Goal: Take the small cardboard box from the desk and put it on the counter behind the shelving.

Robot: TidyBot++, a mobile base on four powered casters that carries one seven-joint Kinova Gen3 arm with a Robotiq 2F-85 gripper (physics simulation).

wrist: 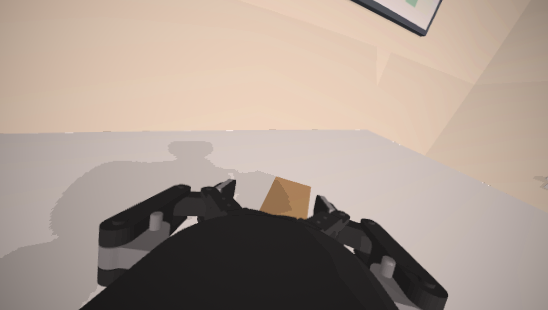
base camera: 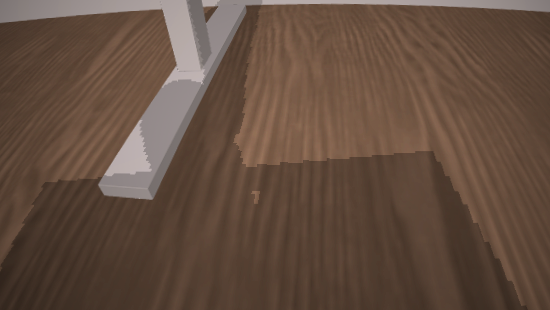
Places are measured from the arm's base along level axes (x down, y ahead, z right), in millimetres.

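Pixels of known places: gripper, fingertip midpoint: (wrist: 274, 196).
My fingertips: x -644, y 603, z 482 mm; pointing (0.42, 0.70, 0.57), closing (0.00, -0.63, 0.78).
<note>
For each thing: its top centre in the pictures, then the offset to it from my fingertips. "*": a spot on its surface instead. Level surfaces: height alone.
- small cardboard box, middle of its top: (wrist: 287, 200) dy +17, dx +40, dz +39 mm
- pale grey desk, its level: dx +90 mm
- upright leg, surface spot: (base camera: 185, 40) * dy +118, dx +947, dz -641 mm
- wooden floor, its level: dx +1040 mm
The small cardboard box (wrist: 292, 200) is orange-brown and sits on the pale grey desk (wrist: 450, 225) in the wrist view. My gripper (wrist: 274, 196) is open. In the wrist view the box shows between the two fingertips, nearer the right one, with bare desk showing on both sides of it. The lower part of the box is hidden behind the black gripper body, so its distance from the fingers is hard to tell. The counter and the shelving do not show in either view.
In the base view, a white desk foot (base camera: 165, 125) with an upright leg (base camera: 185, 40) stands on the wooden floor (base camera: 340, 100), left of centre. In the wrist view, a beige wall (wrist: 175, 65) with a dark-framed picture (wrist: 400, 20) rises beyond the desk's far edge.
</note>
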